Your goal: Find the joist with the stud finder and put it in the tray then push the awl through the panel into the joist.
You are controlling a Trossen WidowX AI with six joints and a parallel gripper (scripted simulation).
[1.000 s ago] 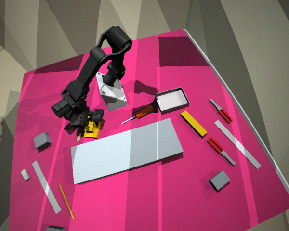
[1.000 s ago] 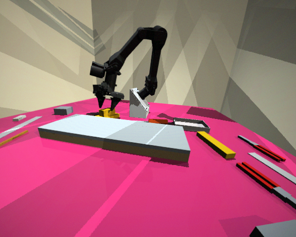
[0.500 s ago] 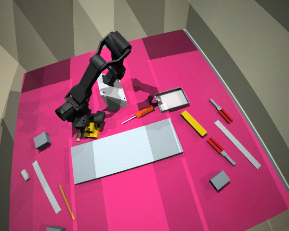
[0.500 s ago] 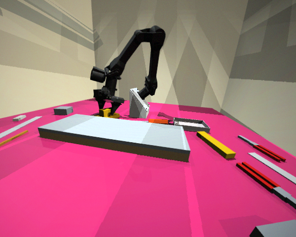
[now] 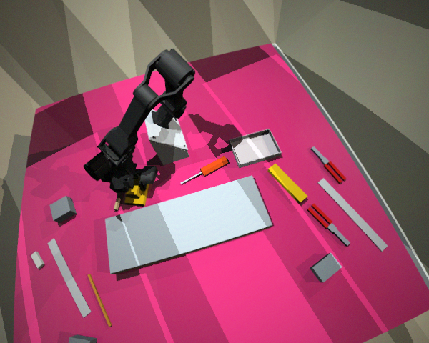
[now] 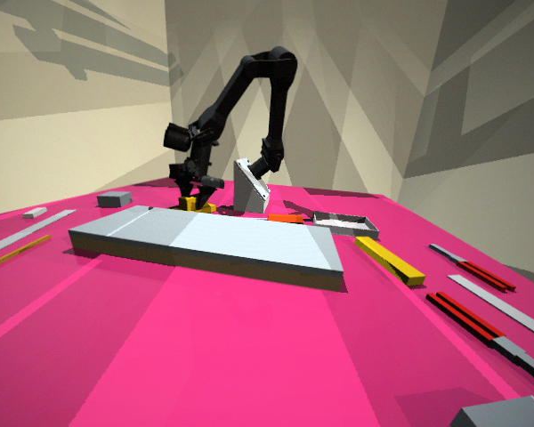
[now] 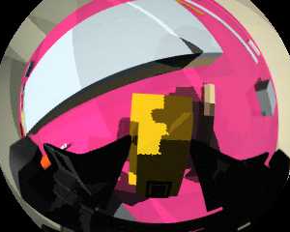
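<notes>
My gripper tip is now 2 cm past the awl, 6 cm to the left of it and 2 cm above it. Also, from my gripper tip: pencil 33 cm ahead, 18 cm to the right, 2 cm below; yellow stud finder 2 cm behind, 1 cm to the left, 2 cm above; white eraser 15 cm ahead, 40 cm to the right, 2 cm below.
</notes>
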